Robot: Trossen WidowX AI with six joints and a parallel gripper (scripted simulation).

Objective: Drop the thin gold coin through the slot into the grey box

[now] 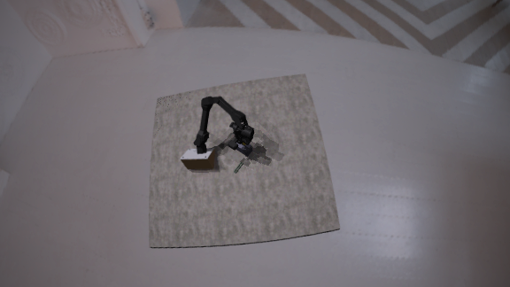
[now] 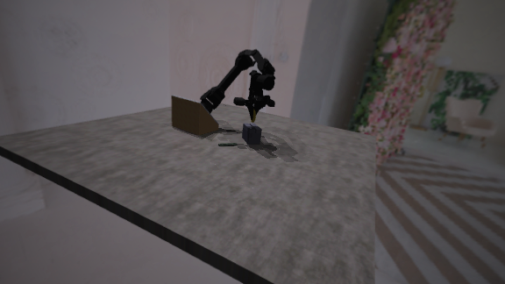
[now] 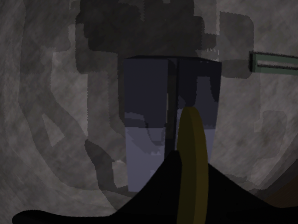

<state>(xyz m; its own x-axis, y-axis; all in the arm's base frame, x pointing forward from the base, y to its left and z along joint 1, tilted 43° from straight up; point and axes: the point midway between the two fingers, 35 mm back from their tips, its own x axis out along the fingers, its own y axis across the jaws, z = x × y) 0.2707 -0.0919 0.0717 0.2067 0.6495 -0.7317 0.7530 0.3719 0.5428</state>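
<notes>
My gripper tip is now 2 cm below the gold coin.
</notes>
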